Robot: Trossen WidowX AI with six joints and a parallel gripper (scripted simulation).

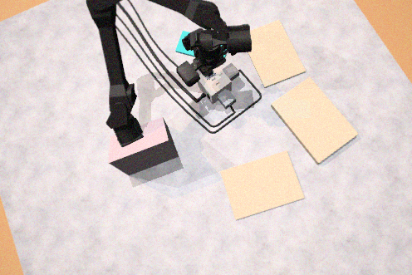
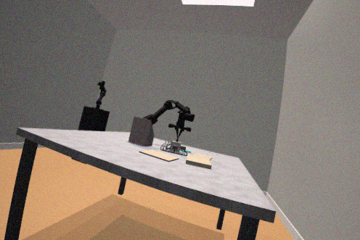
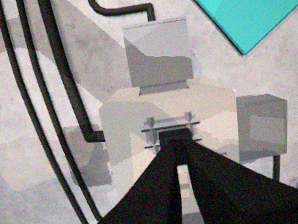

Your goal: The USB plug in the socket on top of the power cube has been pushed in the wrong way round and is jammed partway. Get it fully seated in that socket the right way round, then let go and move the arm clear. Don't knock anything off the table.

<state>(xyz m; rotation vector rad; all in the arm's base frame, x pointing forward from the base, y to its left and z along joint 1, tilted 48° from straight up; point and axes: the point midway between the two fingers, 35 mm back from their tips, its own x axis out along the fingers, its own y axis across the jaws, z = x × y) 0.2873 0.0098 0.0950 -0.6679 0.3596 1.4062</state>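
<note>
Now: gripper tip 2 cm above the USB plug. Also, from my gripper tip: USB socket (4 cm below); cyan flat piece (4 cm ahead, 13 cm to the left, 11 cm below).
</note>
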